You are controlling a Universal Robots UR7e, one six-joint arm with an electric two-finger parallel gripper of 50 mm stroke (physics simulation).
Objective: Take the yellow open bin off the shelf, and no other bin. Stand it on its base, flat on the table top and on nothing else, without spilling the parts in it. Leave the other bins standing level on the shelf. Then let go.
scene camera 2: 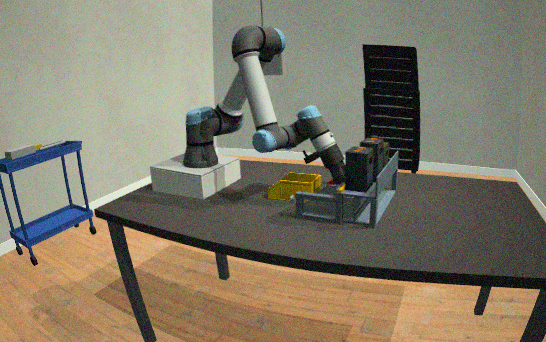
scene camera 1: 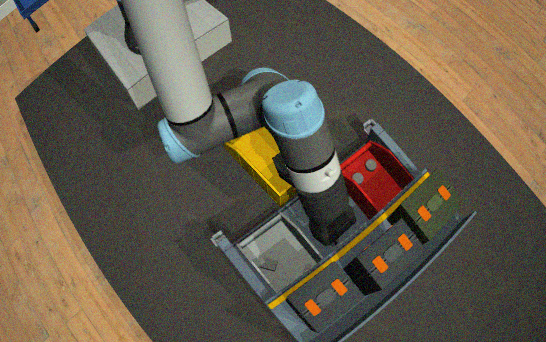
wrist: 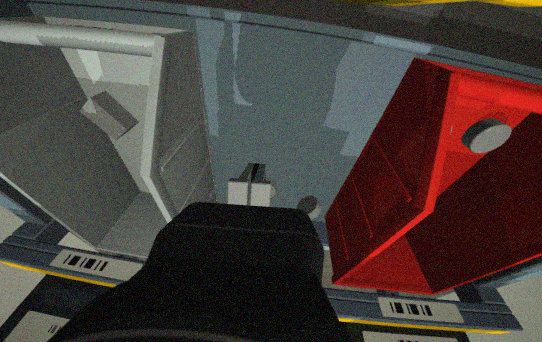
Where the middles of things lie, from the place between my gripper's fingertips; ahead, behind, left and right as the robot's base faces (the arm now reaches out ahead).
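Grey bin (scene camera 1: pixel 280 239): my hand is 100 mm to the left of it, 30 mm past it and 20 mm below it. Counted from my hand, the red bin (scene camera 1: pixel 379 187) is 140 mm to the left, 30 mm behind and 20 mm above, while the yellow bin (scene camera 1: pixel 254 151) is 210 mm behind, 20 mm above and 10 mm to the left. Going by their middles, the yellow bin is the farthest from my hand of the things named here.
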